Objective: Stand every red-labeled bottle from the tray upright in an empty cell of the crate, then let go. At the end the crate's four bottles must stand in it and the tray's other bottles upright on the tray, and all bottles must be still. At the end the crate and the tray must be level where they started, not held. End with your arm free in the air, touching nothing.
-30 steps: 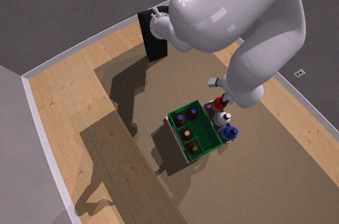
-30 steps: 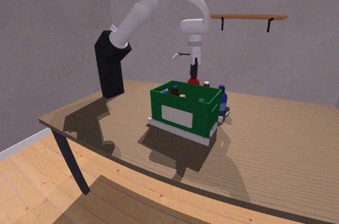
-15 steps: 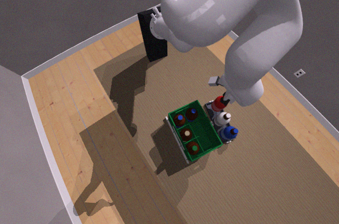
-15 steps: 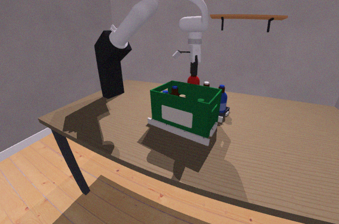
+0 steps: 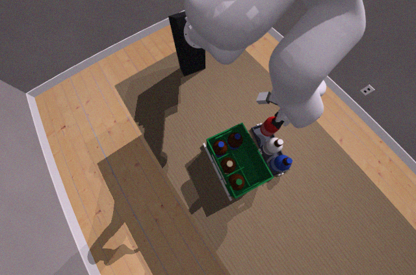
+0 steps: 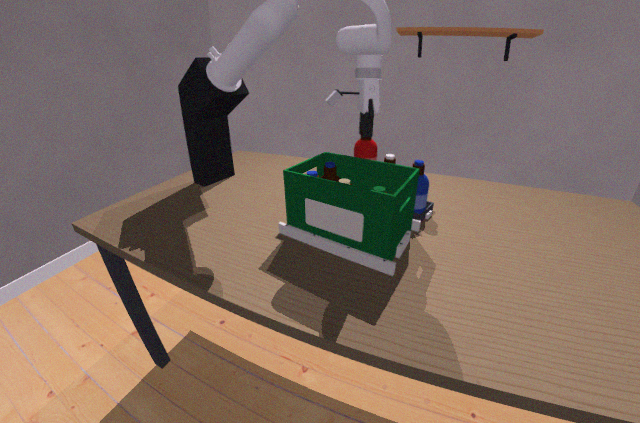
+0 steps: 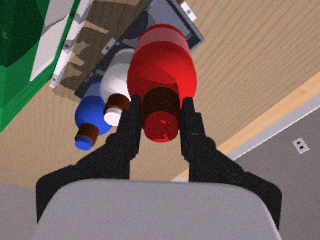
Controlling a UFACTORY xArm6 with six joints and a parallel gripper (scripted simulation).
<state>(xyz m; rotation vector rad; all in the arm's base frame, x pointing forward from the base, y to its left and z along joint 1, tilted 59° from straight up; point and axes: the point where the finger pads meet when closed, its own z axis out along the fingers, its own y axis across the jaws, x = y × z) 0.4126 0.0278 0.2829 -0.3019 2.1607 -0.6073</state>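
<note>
Now: hand 7 cm above the red-labeled bottle. The rest, counted from my hand: white-labeled bottle 14 cm below, 6 cm to the right, 6 cm ahead; then grey tray 21 cm below, 6 cm to the right, 6 cm ahead; then blue-labeled bottle 14 cm below, 13 cm to the right, 13 cm ahead.
</note>
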